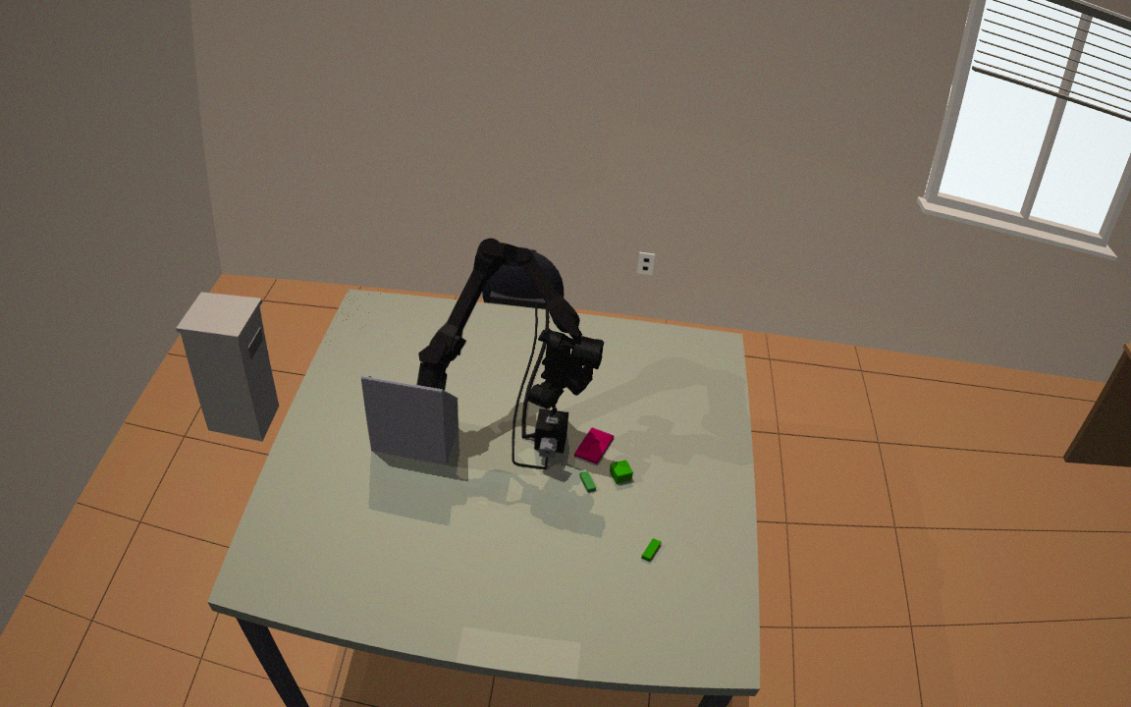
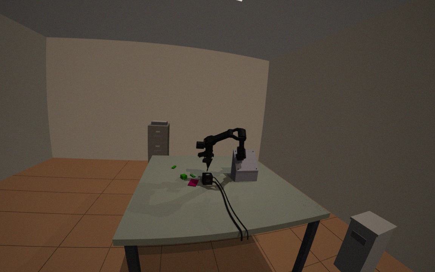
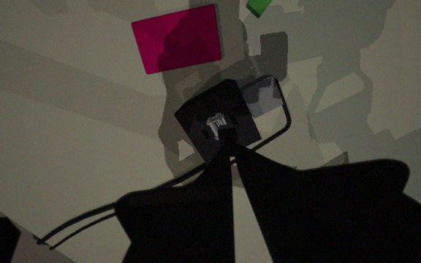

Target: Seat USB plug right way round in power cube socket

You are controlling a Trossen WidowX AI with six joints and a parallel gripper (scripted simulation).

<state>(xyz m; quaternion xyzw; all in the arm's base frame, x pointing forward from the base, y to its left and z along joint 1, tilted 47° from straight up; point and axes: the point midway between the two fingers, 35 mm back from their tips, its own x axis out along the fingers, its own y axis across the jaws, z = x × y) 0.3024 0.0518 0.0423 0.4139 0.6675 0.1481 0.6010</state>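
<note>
The USB plug lies 2 cm below my gripper tip. Round my gripper tip: green block (19 cm ahead, 9 cm to the right, 12 cm below); magenta flat block (11 cm ahead, 13 cm below).
</note>
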